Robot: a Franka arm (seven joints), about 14 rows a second.
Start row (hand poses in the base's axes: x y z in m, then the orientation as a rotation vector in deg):
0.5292, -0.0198, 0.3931, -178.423, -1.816, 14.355
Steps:
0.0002, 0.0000, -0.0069, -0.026, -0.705, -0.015
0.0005, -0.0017, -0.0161, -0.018, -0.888, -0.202
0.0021, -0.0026, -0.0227, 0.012, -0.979, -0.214
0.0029, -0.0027, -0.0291, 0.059, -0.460, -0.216
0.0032, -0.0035, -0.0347, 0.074, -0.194, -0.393
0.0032, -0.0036, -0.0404, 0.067, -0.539, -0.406
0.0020, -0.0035, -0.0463, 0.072, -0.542, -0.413
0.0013, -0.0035, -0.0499, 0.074, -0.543, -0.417
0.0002, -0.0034, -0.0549, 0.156, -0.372, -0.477
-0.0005, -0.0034, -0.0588, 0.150, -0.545, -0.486
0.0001, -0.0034, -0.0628, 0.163, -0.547, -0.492
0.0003, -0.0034, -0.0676, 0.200, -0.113, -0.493
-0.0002, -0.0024, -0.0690, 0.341, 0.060, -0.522
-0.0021, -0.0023, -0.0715, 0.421, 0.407, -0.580
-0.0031, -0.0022, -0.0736, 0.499, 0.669, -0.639
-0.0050, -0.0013, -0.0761, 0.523, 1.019, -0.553
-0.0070, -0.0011, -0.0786, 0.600, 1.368, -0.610
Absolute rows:
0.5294, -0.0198, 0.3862, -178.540, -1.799, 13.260
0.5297, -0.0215, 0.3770, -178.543, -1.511, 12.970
0.5313, -0.0224, 0.3704, -178.523, -1.497, 12.826
0.5321, -0.0225, 0.3640, -178.411, -1.493, 13.629
0.5324, -0.0233, 0.3584, -178.350, -1.215, 14.038
0.5324, -0.0234, 0.3527, -178.401, -1.199, 13.502
0.5312, -0.0233, 0.3468, -178.396, -1.189, 13.497
0.5305, -0.0233, 0.3432, -178.393, -1.183, 13.495
0.5294, -0.0232, 0.3382, -178.286, -1.097, 13.752
0.5287, -0.0232, 0.3343, -178.313, -1.084, 13.484
0.5293, -0.0232, 0.3303, -178.300, -1.077, 13.479
0.5295, -0.0232, 0.3255, -178.207, -1.074, 14.151
0.5290, -0.0222, 0.3241, -178.042, -1.043, 14.405
0.5271, -0.0221, 0.3216, -177.910, -0.958, 14.935
0.5261, -0.0220, 0.3195, -177.791, -0.872, 15.333
0.5242, -0.0211, 0.3170, -177.722, -1.003, 15.875
0.5222, -0.0209, 0.3145, -177.589, -0.919, 16.406

